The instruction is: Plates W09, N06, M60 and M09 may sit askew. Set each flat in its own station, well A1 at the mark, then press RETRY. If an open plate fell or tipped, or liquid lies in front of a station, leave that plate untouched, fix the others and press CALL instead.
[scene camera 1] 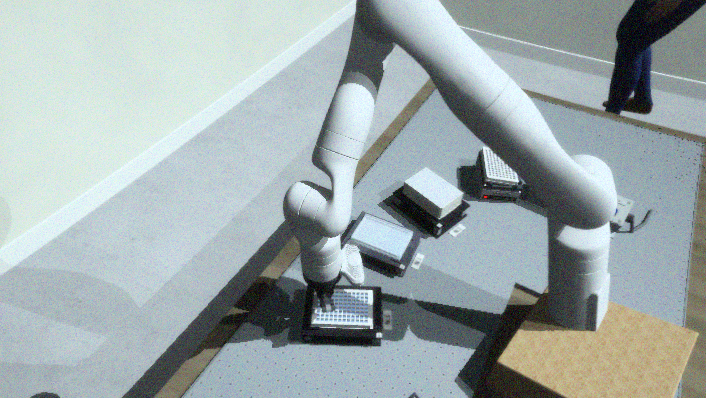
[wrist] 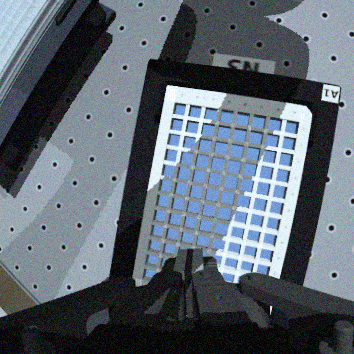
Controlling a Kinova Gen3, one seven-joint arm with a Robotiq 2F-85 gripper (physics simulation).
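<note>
A white plate with blue wells [scene camera 1: 357, 299] [wrist: 215, 175] lies in a black station [scene camera 1: 378, 312] [wrist: 320, 200]; its visible edges run about parallel to the station walls. The A1 mark [scene camera 1: 378, 335] [wrist: 330, 93] is at one station corner, near a cut plate corner in the wrist view. My gripper [scene camera 1: 326, 306] [wrist: 191, 264] is shut and empty, over this plate, hiding part of it. Whether it touches is unclear. A pale-topped plate [scene camera 1: 382, 235] [wrist: 25, 40], a tall white plate [scene camera 1: 432, 187] and a white welled plate [scene camera 1: 500, 167] sit in other stations. Plate names are not readable.
Station label N3 [scene camera 1: 387, 320] [wrist: 244, 64] is partly hidden in the wrist view. A red light [scene camera 1: 485, 197] shows below the farthest plate. A small grey box [scene camera 1: 621, 212] is behind my arm base, which stands on a wooden block [scene camera 1: 600, 350]. A person's legs [scene camera 1: 631, 80] are beyond the table.
</note>
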